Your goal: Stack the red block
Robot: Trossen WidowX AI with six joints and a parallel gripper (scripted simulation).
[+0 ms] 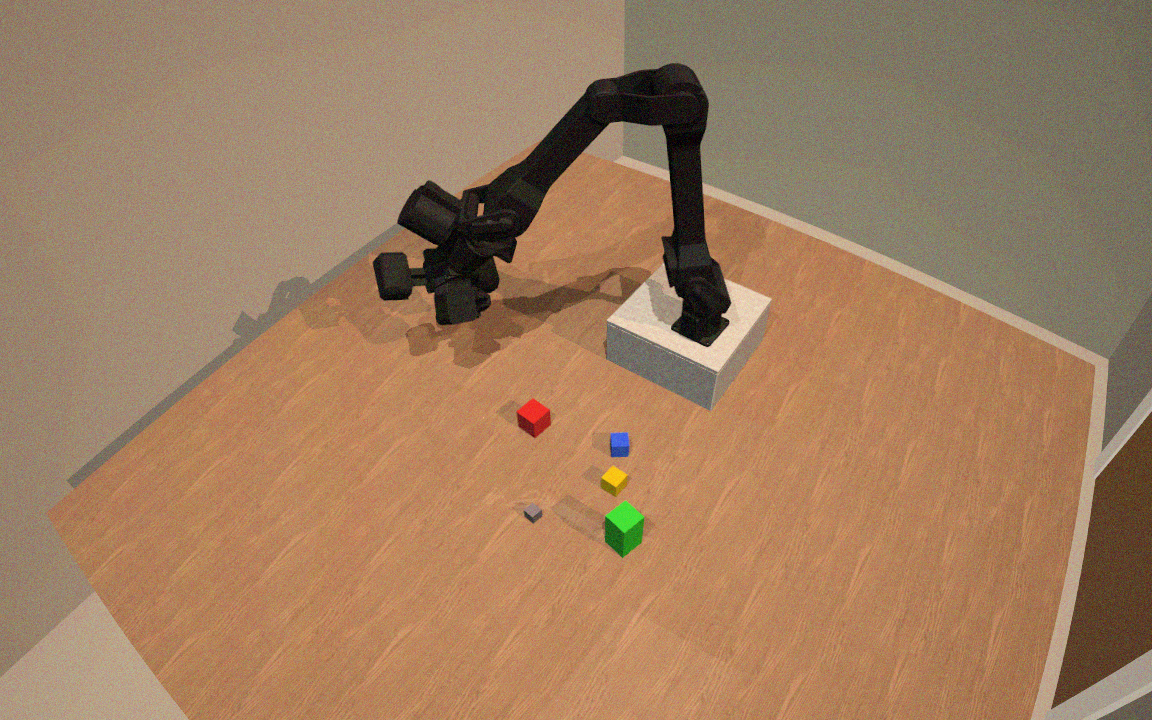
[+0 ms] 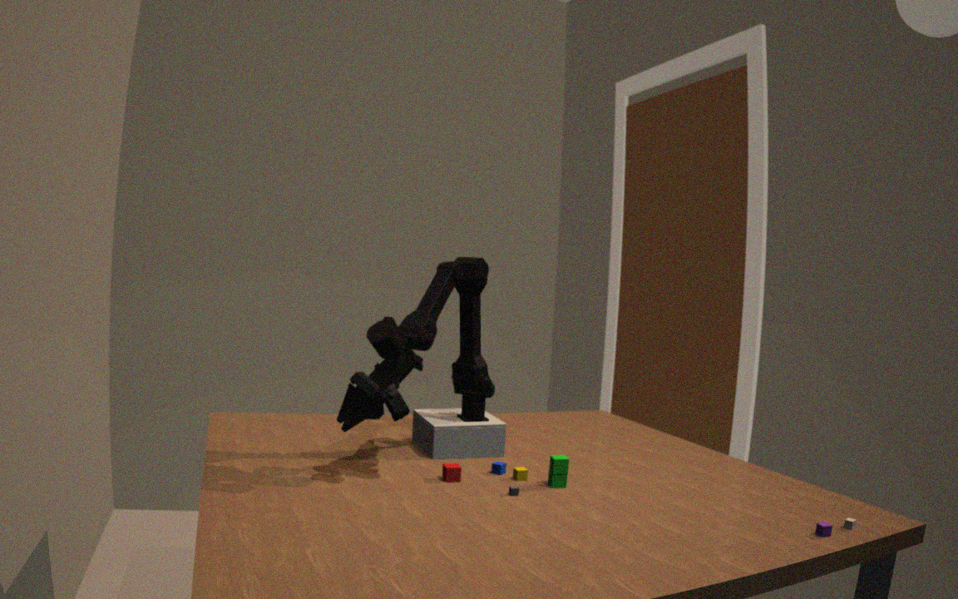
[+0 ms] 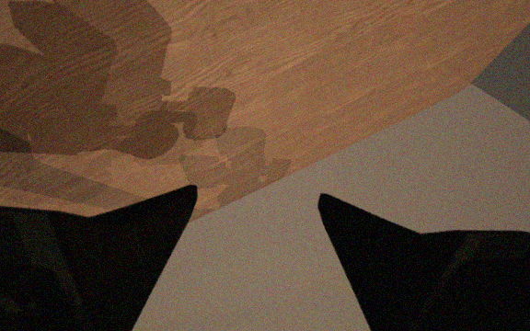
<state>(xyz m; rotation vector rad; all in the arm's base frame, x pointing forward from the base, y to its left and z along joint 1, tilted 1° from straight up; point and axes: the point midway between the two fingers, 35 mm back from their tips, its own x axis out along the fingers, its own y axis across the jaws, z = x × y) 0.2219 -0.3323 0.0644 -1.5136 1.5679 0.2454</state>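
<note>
The red block is 240 mm to the left of my gripper tip, 100 mm below it and 10 mm ahead of it. The rest, counted from my gripper tip: small grey cube 330 mm to the left, 120 mm ahead, 110 mm below; then yellow cube 390 mm to the left, 100 mm below, 20 mm ahead; then blue cube 360 mm to the left, 100 mm below, 30 mm behind.
</note>
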